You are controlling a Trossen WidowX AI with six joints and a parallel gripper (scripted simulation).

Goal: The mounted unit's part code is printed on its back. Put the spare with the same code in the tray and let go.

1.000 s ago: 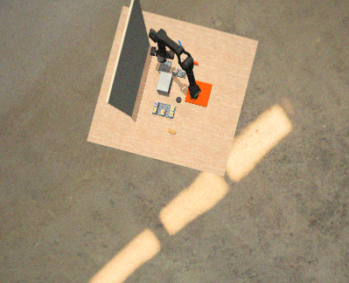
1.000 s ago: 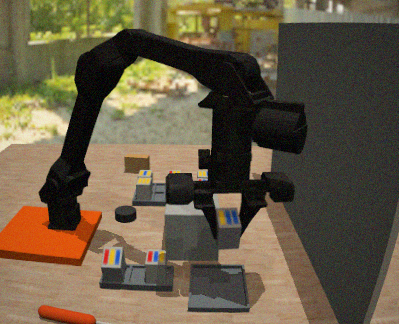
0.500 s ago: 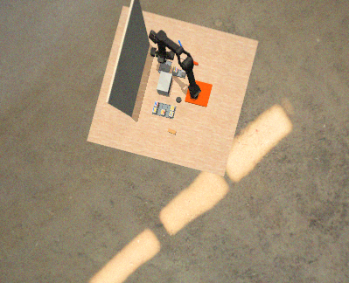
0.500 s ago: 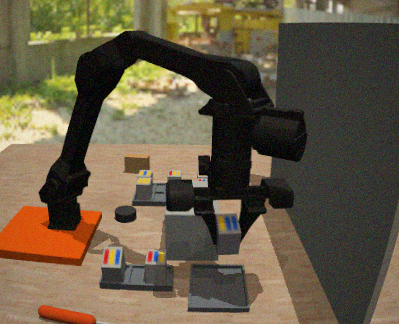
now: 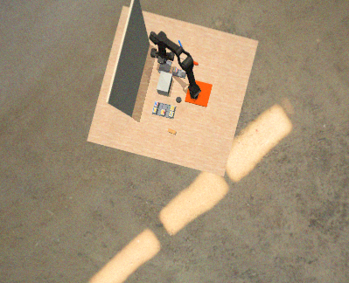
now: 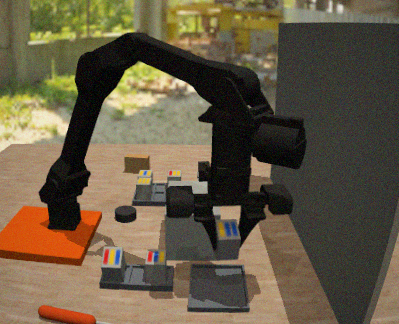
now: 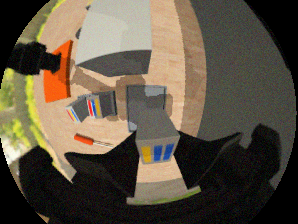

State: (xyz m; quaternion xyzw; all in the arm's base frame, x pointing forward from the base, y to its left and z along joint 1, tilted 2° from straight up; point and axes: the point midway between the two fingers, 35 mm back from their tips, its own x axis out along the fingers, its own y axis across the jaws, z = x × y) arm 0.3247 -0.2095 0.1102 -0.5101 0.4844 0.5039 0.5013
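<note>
Right now my gripper tip is 80 mm above the dark tray, 10 mm to the right of it and 10 mm past it. Also, from my gripper tip: rack 150 mm behind, 80 mm below, 30 mm to the left; then grey mounted unit 190 mm to the left, 50 mm behind, 40 mm below; then spare block 190 mm behind, 40 mm below, 20 mm to the left.
</note>
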